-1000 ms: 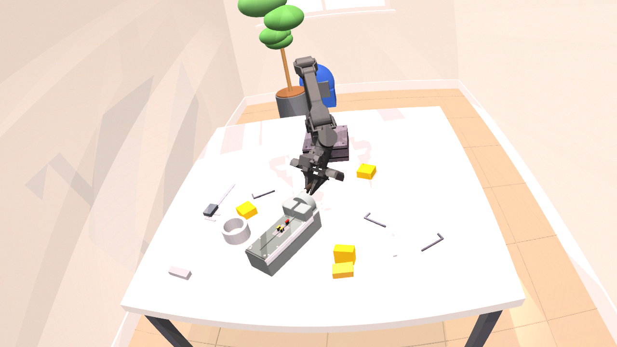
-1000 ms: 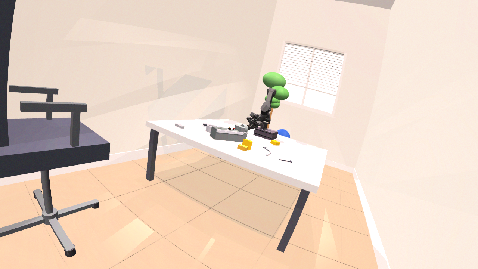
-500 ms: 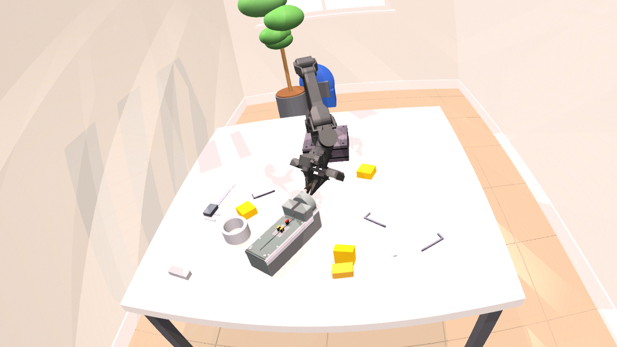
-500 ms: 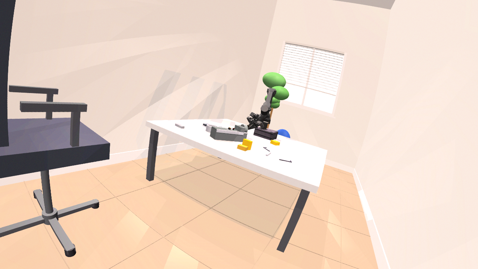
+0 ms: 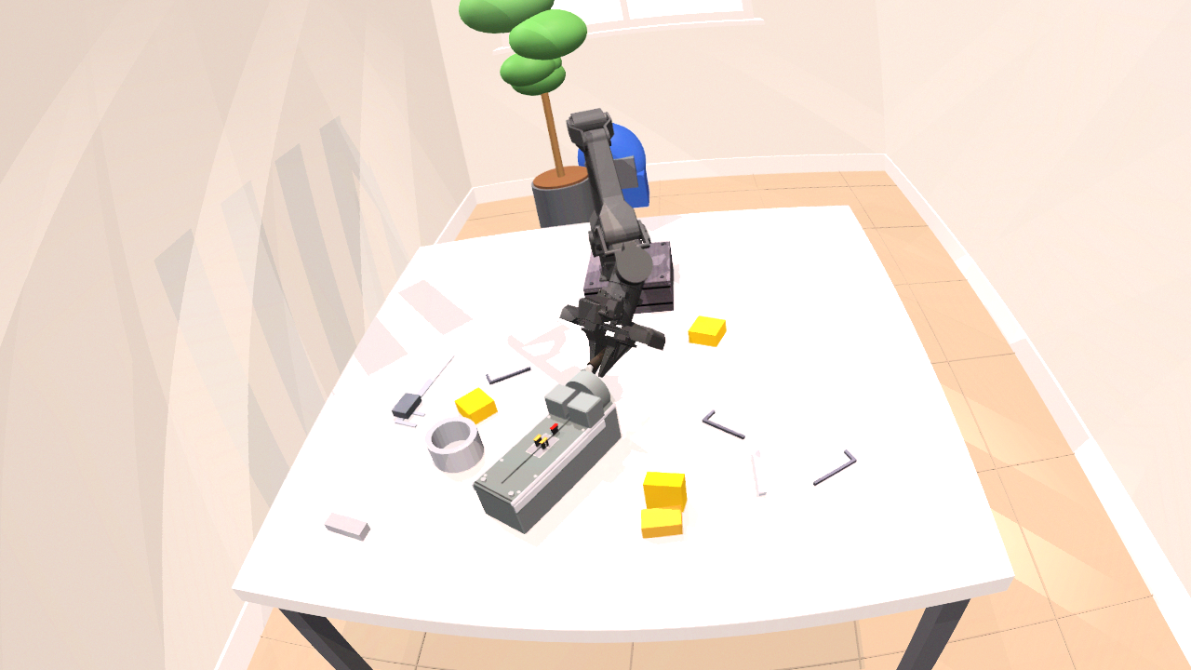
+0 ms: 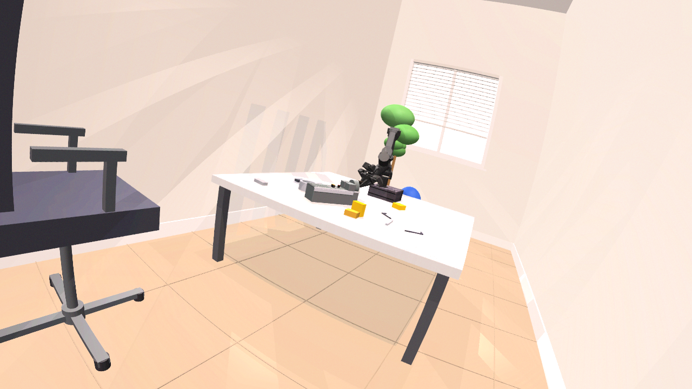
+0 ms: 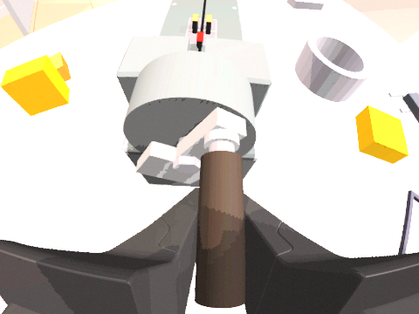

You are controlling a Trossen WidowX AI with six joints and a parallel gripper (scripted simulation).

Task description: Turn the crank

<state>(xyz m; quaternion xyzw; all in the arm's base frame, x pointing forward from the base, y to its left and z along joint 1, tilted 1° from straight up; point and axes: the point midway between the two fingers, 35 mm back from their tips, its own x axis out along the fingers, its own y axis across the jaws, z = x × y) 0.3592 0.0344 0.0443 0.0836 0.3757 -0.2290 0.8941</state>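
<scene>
My gripper tip is now 10 mm past the brown crank handle, 10 mm to the right of it and 20 mm below it. From my gripper tip the other things lie so: red pointer 130 mm ahead, 50 mm to the right, 10 mm below.
</scene>
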